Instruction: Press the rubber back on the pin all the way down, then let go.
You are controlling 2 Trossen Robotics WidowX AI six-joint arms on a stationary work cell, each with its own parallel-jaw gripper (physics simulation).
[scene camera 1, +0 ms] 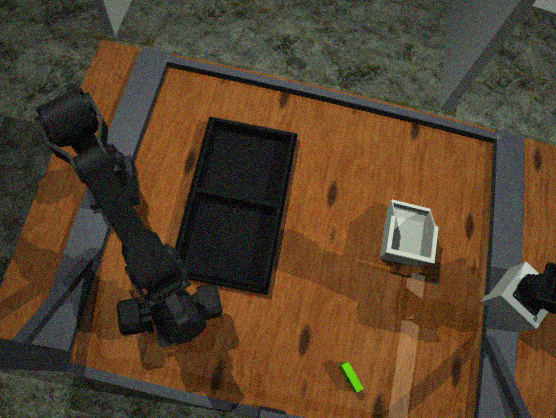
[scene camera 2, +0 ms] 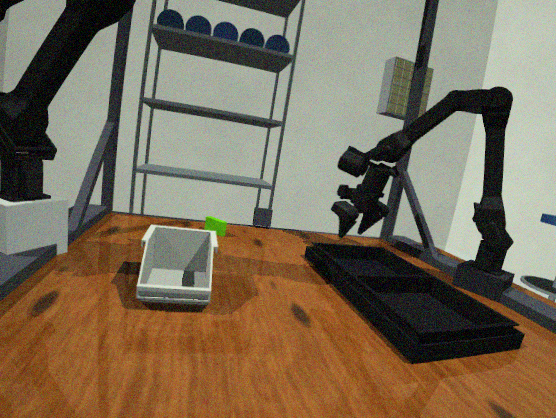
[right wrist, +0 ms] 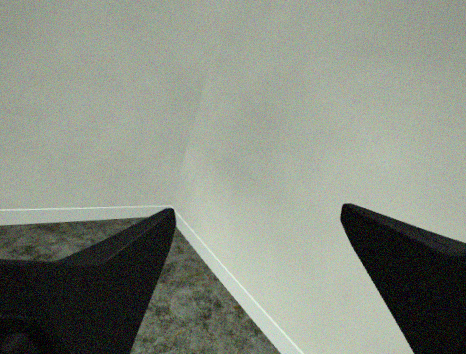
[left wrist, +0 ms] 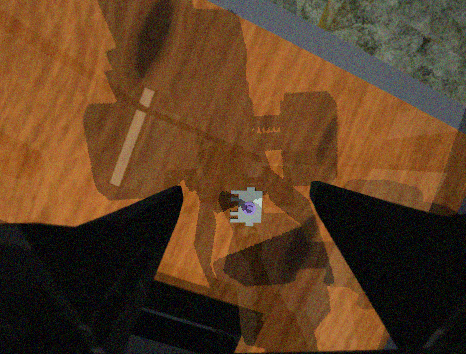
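Seen in the pictures: left gripper, fingertip midpoint: [scene camera 2: 349, 235] [left wrist: 245, 190]; right gripper, fingertip midpoint: [right wrist: 257, 214]; left arm's base, link origin: [scene camera 2: 486, 269]; right arm's base, link origin: [scene camera 1: 531, 294] [scene camera 2: 21, 196].
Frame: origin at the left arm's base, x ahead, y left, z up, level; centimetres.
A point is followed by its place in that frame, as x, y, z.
Observation:
The small light grey pin [left wrist: 240, 202] {8.5, -31.5, -4.6} lies on the wooden table in the left wrist view, with short prongs along one side. The round purple rubber back [left wrist: 248, 207] {8.0, -31.3, -3.7} sits on it; how far down it is pressed cannot be told. My left gripper [left wrist: 245, 190] {8.4, -33.0, -1.6} [scene camera 2: 351, 233] {8.4, -33.0, -1.6} is open and empty, above the table with the pin showing between its fingers. The pin does not show in the scene views; in scene camera 1 the left wrist covers the fingers. My right gripper [right wrist: 257, 214] {111.6, -49.6, 36.7} is open and empty, facing a pale wall.
A black two-compartment tray [scene camera 1: 237, 200] {26.0, -9.4, -1.5} [scene camera 2: 465, 345] {35.2, 7.6, -2.9} lies beside the left arm. A light grey bin [scene camera 1: 410, 259] {59.4, -30.0, -1.0} [scene camera 2: 175, 295] {63.4, -18.2, -2.5} stands across the table. A green block [scene camera 1: 352, 377] {40.6, -50.4, -1.3} [scene camera 2: 215, 226] {41.2, -49.4, -2.9} rests on the table. A pale narrow strip [left wrist: 128, 148] shows near the pin.

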